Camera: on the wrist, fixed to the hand. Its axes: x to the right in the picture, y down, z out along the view.
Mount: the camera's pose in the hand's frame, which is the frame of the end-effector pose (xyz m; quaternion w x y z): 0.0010 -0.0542 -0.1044 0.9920 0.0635 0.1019 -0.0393
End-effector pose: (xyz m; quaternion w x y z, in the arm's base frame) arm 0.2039 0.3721 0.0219 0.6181 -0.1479 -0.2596 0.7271
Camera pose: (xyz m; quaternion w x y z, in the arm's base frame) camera 0.3042 0.3989 -0.0334 0.6776 -0.1714 -0.1542 0.6984
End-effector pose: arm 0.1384 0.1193 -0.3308 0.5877 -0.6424 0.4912 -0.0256
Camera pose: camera 0.1078 0.0330 -0.2569 0.5727 -0.6166 0.5203 -0.1451
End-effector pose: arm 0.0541 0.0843 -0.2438 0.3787 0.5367 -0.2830 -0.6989
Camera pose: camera 0.1424 0.1146 -0.3153 0.3430 0.6388 -0.2654 -0.6355
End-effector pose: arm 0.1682 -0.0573 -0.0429 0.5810 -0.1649 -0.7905 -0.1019
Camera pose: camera 0.2398 -0.1441 -0.0085 0.6634 -0.0852 -0.7379 -0.0905
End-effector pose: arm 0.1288 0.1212 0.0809 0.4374 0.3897 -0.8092 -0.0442
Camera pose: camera 0.2381 0.1111 0.1233 0.4899 0.4507 -0.7457 0.0301
